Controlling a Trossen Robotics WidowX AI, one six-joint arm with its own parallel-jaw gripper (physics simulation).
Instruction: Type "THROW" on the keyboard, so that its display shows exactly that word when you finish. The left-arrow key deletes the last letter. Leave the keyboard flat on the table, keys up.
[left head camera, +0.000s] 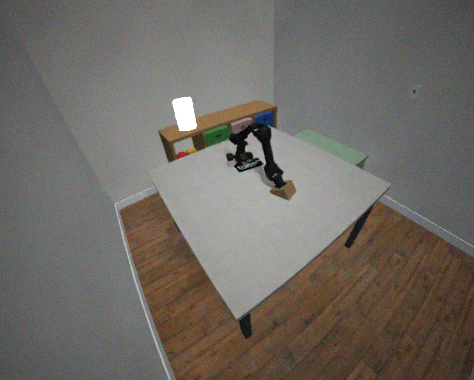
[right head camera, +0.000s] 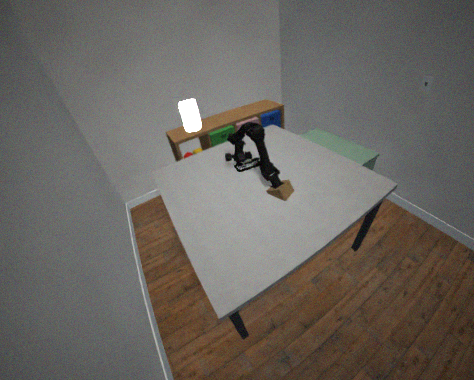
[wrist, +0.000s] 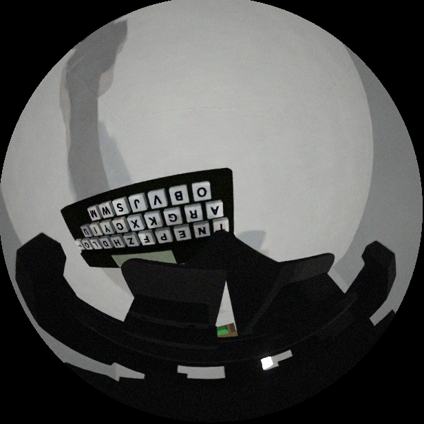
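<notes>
The black keyboard (left head camera: 254, 164) (right head camera: 243, 168) (wrist: 150, 190) lies flat, keys up, near the table's back edge; its white letter keys appear upside down in the wrist view. My gripper (left head camera: 244, 160) (right head camera: 243, 160) (wrist: 219, 235) is shut and empty, pointing down at the keyboard. In the wrist view its tip overlaps the lower part of the T key (wrist: 220, 224), at the end of the row nearest the display; whether it touches is not clear. The pale green display (wrist: 145, 258) is partly hidden by a finger, and no letters are readable on its visible part.
The arm stands on a wooden block (left head camera: 284, 191) (right head camera: 281, 191) on the grey table (left head camera: 240, 240) (right head camera: 240, 240). Behind the table are a wooden shelf (left head camera: 220, 118) (right head camera: 230, 118) with coloured bins and a lit lamp (left head camera: 184, 114) (right head camera: 190, 115). A green bench (left head camera: 332, 146) (right head camera: 342, 145) stands at the right.
</notes>
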